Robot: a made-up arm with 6 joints.
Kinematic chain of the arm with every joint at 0, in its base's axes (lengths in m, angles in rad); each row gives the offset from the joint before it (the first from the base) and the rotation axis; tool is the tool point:
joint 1: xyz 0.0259 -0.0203 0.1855 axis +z
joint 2: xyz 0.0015 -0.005 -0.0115 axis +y
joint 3: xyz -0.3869 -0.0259 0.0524 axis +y
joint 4: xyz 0.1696 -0.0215 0.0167 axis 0.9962 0 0.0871
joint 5: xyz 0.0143 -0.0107 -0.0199 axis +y
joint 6: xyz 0.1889 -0.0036 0.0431 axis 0.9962 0 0.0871
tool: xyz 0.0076 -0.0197 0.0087
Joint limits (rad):
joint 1: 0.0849..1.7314
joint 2: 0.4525..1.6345
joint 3: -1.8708..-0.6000
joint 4: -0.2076..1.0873
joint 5: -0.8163..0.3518
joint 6: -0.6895..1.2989
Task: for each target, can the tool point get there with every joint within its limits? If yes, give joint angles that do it. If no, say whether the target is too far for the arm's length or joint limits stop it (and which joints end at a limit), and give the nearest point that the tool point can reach.
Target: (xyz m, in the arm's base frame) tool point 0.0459 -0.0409 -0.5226
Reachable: no: joint limits stop it (at a limit: joint 1, joint 2, joint 3, joint 5, joint 6) | nearest point 0.2583 -0.0493 0.2042 | short by 0.757 m
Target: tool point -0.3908 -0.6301 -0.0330
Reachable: no: joint limits stop it (at a limit: joint 2, joint 3, joint 5, joint 6) | nearest point -0.2383 -0.4070 0.6870 | short by 0.769 m
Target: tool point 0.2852 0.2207 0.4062
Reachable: yes | joints 0.9188 1.4199 -1.0008 0.9639 0.1383 -0.0028
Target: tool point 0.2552 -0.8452 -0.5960
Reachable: no: too far | nearest point 0.2772 -0.0985 0.2127 | short by 1.101 m
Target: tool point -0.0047 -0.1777 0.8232
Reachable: yes | joints 0.3723 0.8918 -1.7061 0.4076 -0.7196 0.5626
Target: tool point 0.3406 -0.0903 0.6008
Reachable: yes | joints 0.2876 1.2874 -1.1597 0.7956 -0.5621 0.2203
